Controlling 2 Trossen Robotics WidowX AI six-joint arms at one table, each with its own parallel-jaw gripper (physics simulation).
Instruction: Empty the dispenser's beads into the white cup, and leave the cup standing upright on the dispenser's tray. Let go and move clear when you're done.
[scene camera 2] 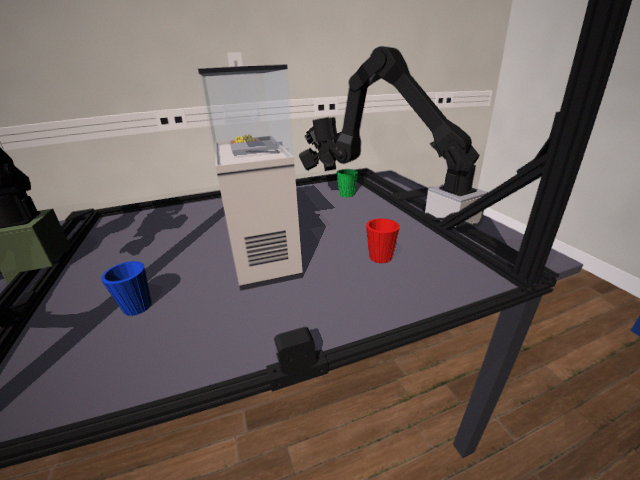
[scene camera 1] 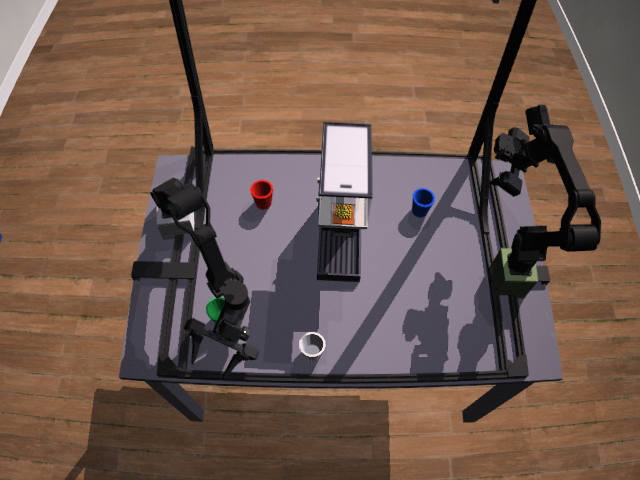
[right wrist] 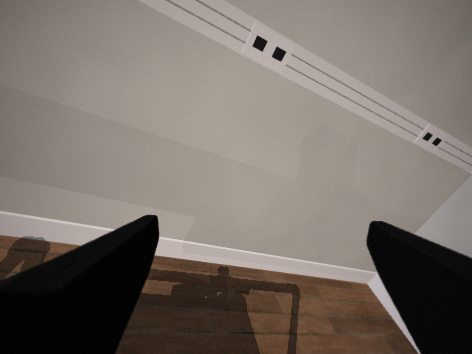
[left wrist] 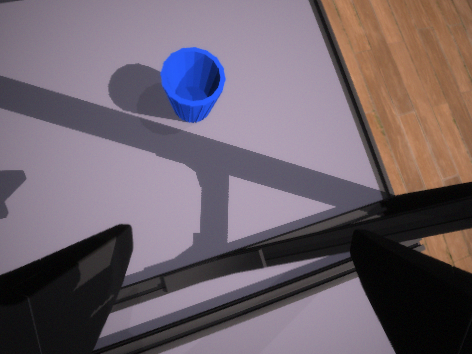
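The white cup stands upright near the table's front edge and looks empty; it does not show in scene camera 2. The dispenser stands at the back middle. Yellow beads lie inside its upper part, in a small compartment. Its dark ribbed tray sits low in front and holds no cup. My right gripper is open and empty, above the front left, left of the white cup. My left gripper is open and empty, raised at the right side.
A red cup stands left of the dispenser, a blue cup right of it in scene camera 1. A green cup is partly hidden by my right arm. Black frame rails run along the table's edges.
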